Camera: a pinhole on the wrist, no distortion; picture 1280 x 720 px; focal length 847.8 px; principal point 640.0 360.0 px. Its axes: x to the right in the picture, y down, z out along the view. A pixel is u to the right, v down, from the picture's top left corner.
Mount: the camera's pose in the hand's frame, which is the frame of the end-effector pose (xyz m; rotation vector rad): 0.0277 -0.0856 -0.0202 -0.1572 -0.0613 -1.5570
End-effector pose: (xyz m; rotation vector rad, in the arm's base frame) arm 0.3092 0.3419 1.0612 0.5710 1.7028 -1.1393
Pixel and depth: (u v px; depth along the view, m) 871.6 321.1 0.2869
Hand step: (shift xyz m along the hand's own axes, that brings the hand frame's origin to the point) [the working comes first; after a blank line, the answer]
In the camera's frame: 0.0784 -0.0132 0.2869

0.0330 -0.1234 0.2750
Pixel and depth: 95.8 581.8 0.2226
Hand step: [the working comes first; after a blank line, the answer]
In the camera's frame: -0.1429 0.0582 0.2226

0.0971 0.0872 0.1765
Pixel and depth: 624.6 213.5 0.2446
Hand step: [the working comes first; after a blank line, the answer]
In the camera's frame: -0.0044 -0.0423 0.2446

0.0002 -0.0474 0.2236
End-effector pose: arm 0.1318 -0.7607 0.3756 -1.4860 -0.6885 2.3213
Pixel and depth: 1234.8 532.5 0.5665
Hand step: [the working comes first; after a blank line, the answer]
In the camera's frame: 0.3974 0.1153 0.5665

0.1827 -0.3997 0.5877
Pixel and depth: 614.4 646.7 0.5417
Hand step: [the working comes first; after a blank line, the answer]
In the camera's frame: -0.0164 0.1832 0.5417

0.2429 0.0071 0.5017
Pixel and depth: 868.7 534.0 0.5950
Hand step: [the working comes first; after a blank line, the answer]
In the camera's frame: 0.1605 0.1221 0.5950

0.1878 -0.1610 0.5826
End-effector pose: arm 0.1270 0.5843 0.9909 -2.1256 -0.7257 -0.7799
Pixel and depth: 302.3 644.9 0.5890
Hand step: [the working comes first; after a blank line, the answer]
In the camera's frame: -0.2346 0.1979 0.5890

0.2572 0.2299 0.5173
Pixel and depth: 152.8 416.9 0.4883
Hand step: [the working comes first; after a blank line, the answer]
In the camera's frame: -0.2806 0.0328 0.4883

0.0857 0.2604 0.4216
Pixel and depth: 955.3 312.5 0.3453
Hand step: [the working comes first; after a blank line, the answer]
In the camera's frame: 0.1284 -0.0193 0.3453

0.0311 -0.1649 0.3401
